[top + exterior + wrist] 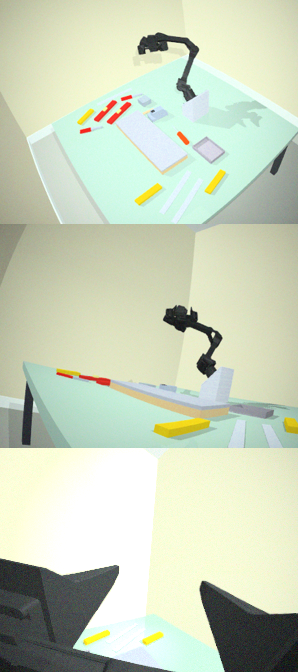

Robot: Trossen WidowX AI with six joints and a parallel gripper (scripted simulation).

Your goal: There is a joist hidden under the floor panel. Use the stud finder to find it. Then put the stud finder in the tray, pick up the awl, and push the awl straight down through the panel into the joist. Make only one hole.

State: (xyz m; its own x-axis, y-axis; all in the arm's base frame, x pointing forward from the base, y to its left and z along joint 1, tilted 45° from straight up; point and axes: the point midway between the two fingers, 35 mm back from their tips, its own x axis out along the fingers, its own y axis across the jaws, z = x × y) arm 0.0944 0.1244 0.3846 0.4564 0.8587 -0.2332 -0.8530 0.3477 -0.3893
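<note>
My gripper tip is now 440 mm above the stud finder, 50 mm short of it and 30 mm to the right of it. The rest, counted from my gripper tip: small grey box 470 mm below, 150 mm to the right, 50 mm ahead; then square indicator 420 mm below, 70 mm ahead, 30 mm to the left; then thin wooden tool 480 mm below, 40 mm to the right, 40 mm ahead.
</note>
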